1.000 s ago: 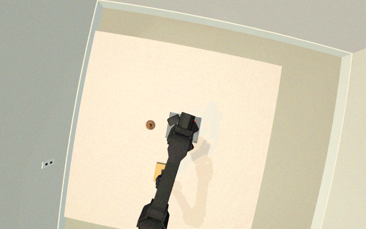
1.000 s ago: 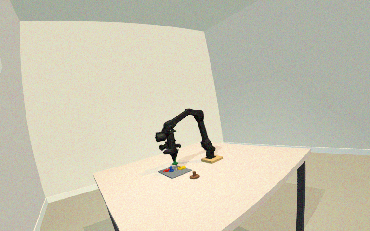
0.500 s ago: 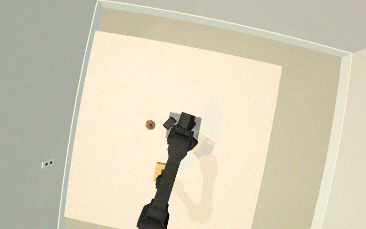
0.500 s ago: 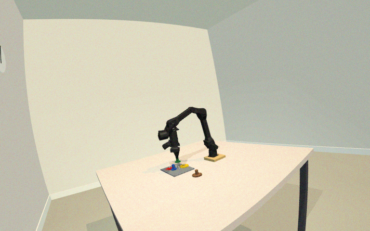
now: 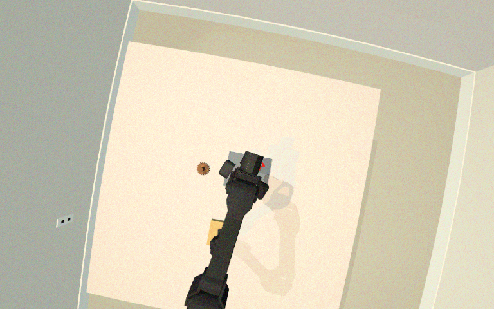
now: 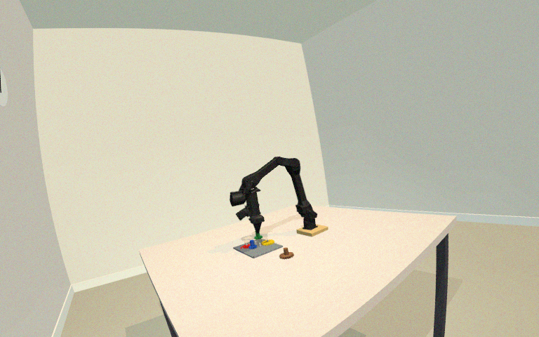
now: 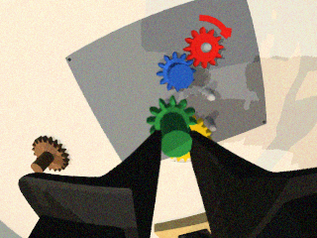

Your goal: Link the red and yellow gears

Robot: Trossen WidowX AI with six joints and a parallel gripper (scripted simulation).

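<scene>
Now: the blue gear 30 mm ahead of my gripper tip, 20 mm to the right of it and 60 mm below it. Round my gripper tip: yellow gear (50 mm behind, 70 mm below); then green gear (10 mm below); then red gear (40 mm ahead, 60 mm to the right, 70 mm below).
</scene>
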